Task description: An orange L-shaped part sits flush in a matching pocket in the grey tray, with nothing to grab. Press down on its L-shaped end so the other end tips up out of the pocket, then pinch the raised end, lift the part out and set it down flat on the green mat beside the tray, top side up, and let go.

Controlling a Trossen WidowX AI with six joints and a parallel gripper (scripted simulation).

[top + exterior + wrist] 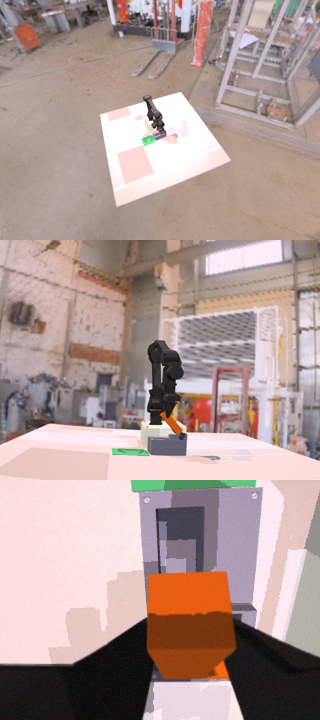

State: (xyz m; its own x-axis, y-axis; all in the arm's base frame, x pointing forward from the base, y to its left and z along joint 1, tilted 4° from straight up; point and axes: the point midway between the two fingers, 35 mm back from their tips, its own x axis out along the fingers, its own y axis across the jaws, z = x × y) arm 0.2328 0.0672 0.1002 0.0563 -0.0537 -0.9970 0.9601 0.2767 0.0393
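My gripper tip is 17 cm above the green mat, 14 cm to the left of it and 2 cm short of it. The rest, counted from my gripper tip: orange L-shaped part 3 cm to the left, 3 cm below, 2 cm behind.
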